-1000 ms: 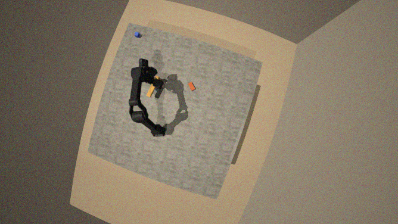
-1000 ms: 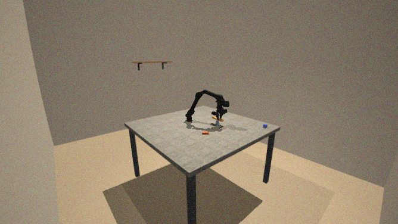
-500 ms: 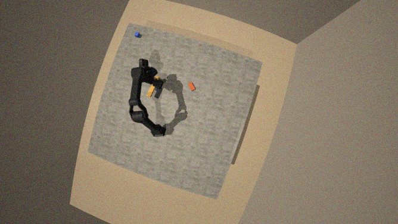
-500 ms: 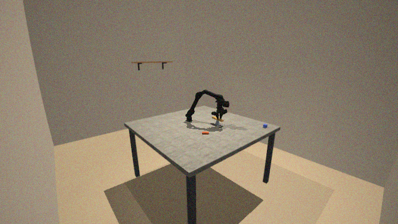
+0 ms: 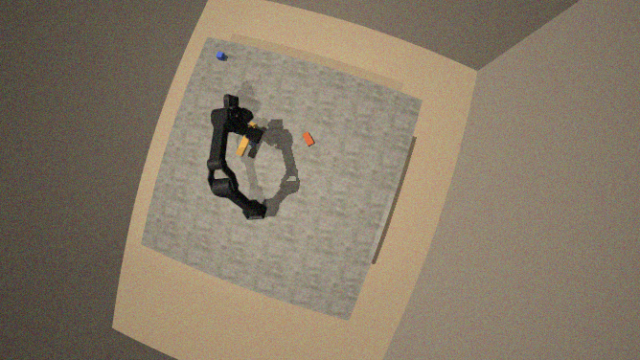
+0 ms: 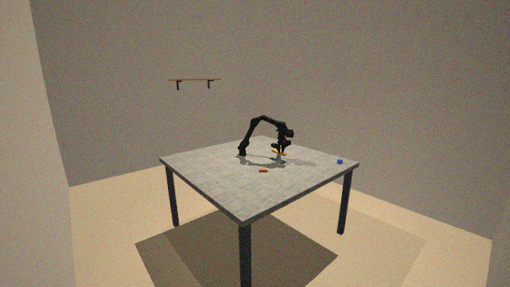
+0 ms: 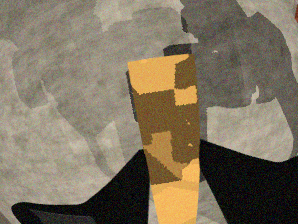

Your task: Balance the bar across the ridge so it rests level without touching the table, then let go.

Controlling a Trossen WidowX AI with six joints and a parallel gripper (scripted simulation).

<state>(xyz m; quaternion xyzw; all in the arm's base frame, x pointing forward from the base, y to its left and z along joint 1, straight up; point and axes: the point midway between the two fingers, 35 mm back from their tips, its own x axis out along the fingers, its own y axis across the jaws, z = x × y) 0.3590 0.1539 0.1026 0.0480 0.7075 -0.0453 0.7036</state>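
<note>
Right now my gripper tip is 30 mm past the yellow-orange bar. Also, from my gripper tip: orange ridge block 280 mm to the right, 80 mm ahead, 60 mm below; small blue cube 380 mm ahead, 350 mm to the left, 50 mm below.
</note>
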